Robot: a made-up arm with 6 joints.
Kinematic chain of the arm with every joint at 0, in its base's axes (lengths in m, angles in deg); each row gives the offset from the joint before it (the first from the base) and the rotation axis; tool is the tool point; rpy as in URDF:
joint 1: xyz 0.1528 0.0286 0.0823 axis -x
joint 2: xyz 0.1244 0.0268 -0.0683 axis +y
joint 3: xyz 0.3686 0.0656 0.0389 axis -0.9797 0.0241 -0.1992
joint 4: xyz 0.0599 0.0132 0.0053 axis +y
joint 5: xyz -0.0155 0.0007 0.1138 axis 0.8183 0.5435 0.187
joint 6: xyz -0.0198 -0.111 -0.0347 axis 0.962 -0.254 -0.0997
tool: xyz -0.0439 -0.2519 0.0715 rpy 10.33 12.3 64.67
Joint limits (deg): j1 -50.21..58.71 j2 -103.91..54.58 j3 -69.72..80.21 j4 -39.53..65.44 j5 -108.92..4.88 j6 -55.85..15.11
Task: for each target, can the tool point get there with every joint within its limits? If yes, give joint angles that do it. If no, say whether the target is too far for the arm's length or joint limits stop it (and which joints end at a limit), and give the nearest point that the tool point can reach.
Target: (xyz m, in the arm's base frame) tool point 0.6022 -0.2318 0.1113
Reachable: yes | joints -16.51 21.91 -22.99 4.02 -66.26 7.81
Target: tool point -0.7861 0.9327 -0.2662
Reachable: no: too far | nearest point -0.2296 0.5850 0.0070 | short by 0.711 m
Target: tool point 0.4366 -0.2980 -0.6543
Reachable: no: joint limits stop it (at a limit: joint 2, joint 3, joint 4, joint 5) | nearest point 0.4804 -0.2574 -0.5628 | short by 0.109 m
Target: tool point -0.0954 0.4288 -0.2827
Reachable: no: joint limits stop it (at a limit: joint 1, joint 2, joint 6) | nearest point -0.0682 0.4204 -0.2262 | short by 0.063 m
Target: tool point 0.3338 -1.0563 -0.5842
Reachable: no: too far | nearest point 0.5090 -0.5818 -0.2927 | short by 0.584 m
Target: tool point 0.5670 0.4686 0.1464
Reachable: yes | joints 12.89 11.55 58.71 7.53 -78.64 -14.04
